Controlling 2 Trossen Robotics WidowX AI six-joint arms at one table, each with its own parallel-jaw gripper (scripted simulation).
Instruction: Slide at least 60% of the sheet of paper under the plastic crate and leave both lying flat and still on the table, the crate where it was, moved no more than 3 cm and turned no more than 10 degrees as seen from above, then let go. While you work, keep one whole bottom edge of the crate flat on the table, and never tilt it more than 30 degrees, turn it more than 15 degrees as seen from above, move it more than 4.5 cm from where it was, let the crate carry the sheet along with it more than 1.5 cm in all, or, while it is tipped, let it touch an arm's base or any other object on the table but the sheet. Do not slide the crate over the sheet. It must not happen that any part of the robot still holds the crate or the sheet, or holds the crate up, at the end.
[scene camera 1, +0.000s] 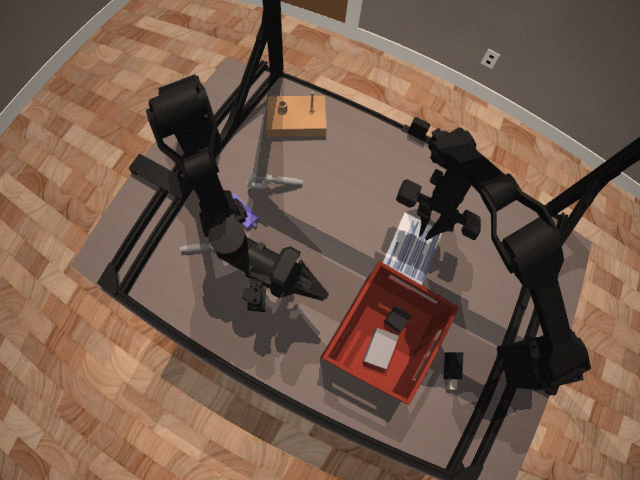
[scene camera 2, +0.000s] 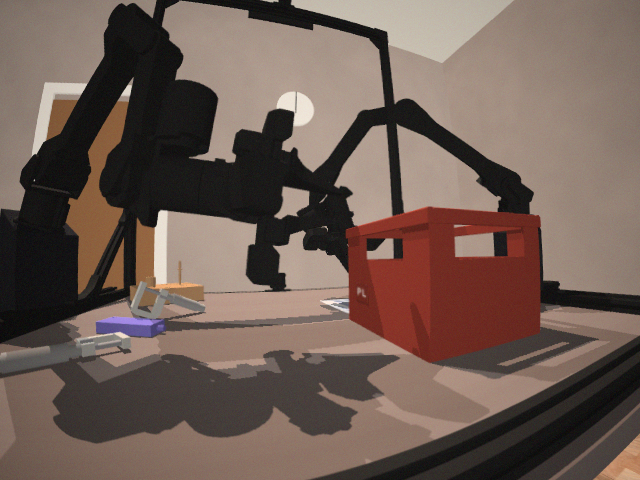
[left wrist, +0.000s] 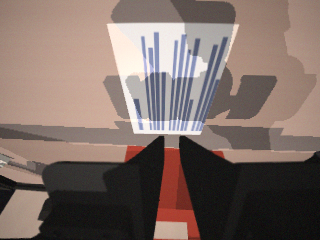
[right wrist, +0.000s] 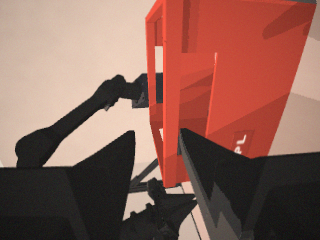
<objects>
My left gripper shows in scene camera 1 (422, 237), in scene camera 2, in the left wrist view (171, 141) and in the right wrist view. The same spot on my left gripper: (right wrist: 175, 211) is (scene camera 2: 343, 249).
</objects>
